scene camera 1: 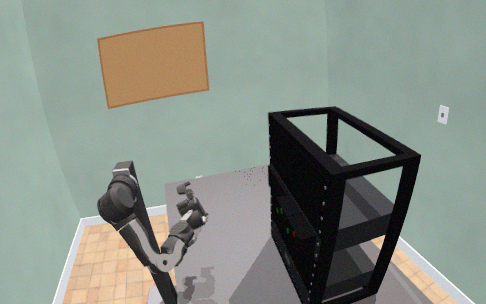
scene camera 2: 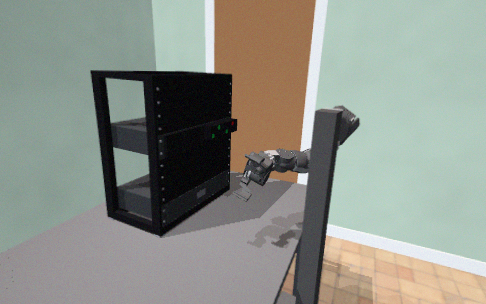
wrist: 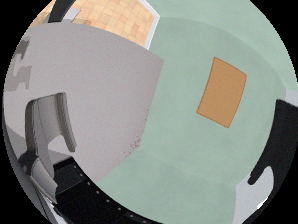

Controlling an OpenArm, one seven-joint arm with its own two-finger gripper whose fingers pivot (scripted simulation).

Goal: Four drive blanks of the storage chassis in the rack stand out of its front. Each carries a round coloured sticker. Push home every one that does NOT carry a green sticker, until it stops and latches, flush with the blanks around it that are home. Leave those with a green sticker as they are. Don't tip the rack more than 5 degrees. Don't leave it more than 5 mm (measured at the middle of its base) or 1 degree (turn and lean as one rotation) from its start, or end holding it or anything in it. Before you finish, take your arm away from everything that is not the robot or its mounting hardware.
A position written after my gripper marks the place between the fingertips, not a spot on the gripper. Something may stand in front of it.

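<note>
You can find my gripper [scene camera 2: 245, 179] in the scene, and that same gripper [wrist: 147, 142] shows as well.
</note>
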